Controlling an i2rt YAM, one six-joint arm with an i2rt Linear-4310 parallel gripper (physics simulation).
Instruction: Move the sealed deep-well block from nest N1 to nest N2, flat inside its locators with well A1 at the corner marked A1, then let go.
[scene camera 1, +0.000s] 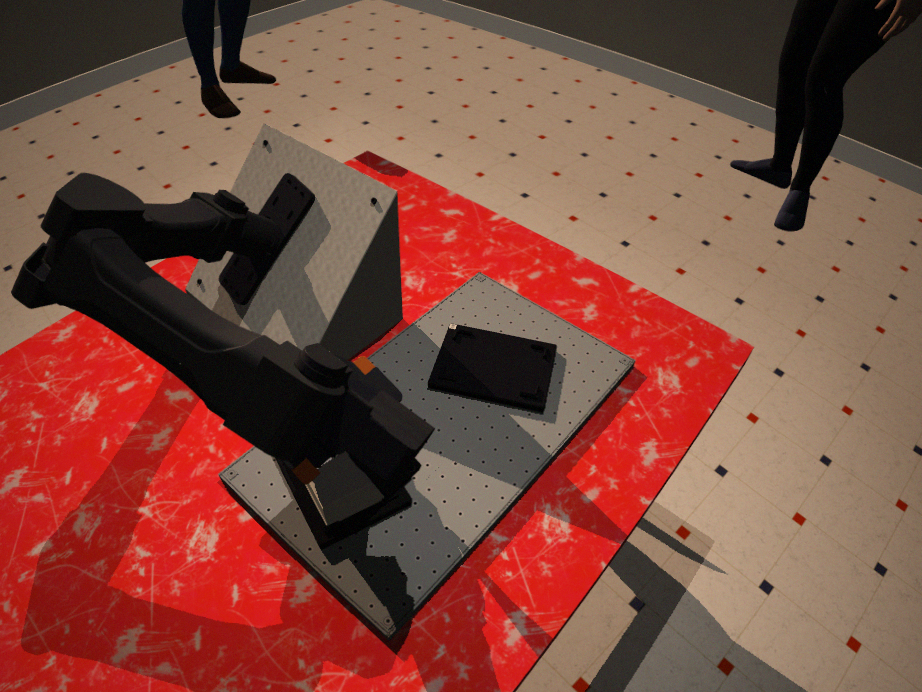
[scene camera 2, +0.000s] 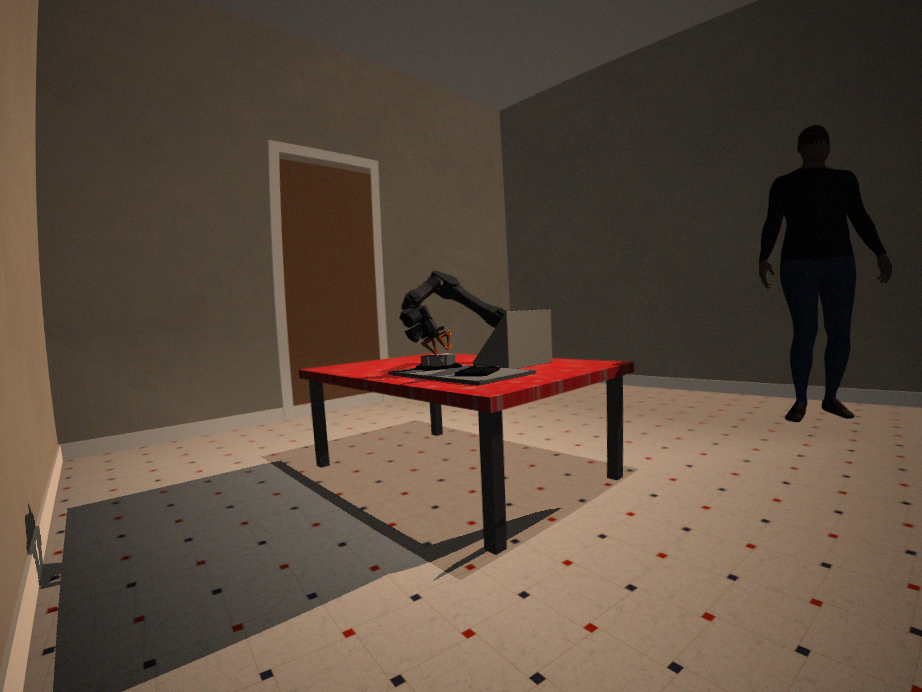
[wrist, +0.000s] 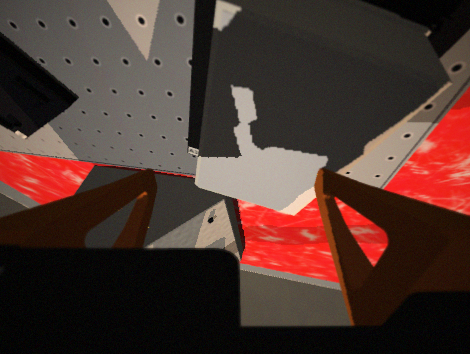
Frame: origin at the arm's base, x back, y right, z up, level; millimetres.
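Seen in the pictures: gripper, fingertip midpoint: (scene camera 2: 442, 352) (wrist: 235, 177); arm's base at its link origin: (scene camera 1: 267, 240) (scene camera 2: 515, 335).
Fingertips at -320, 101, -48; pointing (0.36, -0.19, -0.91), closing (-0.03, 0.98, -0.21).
Observation:
Offsets run from my fingertips to a thing's top centre, as dx, dy, dz. "spot": to the spot under its first point. Level surfaces: height alone.
The sealed deep-well block @[-13, +18, -11] (scene camera 1: 346, 493) (scene camera 2: 437, 360) (wrist: 320, 75) is a grey box with a partly lit top. It sits in the dark nest N1 @[-13, +18, -47] (scene camera 1: 325, 534), at one end of the perforated plate. A small A1 label @[spot: +51, -50, -53] (wrist: 193, 151) shows beside the block in the wrist view. Nest N2 @[-14, -253, -47] (scene camera 1: 491, 368) (scene camera 2: 477, 370) (wrist: 35, 85) is an empty black tray with corner locators and a pale mark @[+79, -257, -52] (scene camera 1: 452, 326) at one corner. My gripper (scene camera 2: 437, 347) (wrist: 235, 177) is open, its orange fingers wide apart just above the block and holding nothing. The arm hides much of the fingers in scene camera 1.
Both nests are on the grey perforated plate @[-27, -145, -64] (scene camera 1: 469, 476) on a red table @[dz -77] (scene camera 1: 670, 350) (scene camera 2: 580, 370). A grey wedge (scene camera 1: 372, 275) (scene camera 2: 530, 338) carries the arm's base and stands beside the plate. People (scene camera 2: 815, 216) stand on the floor away from the table.

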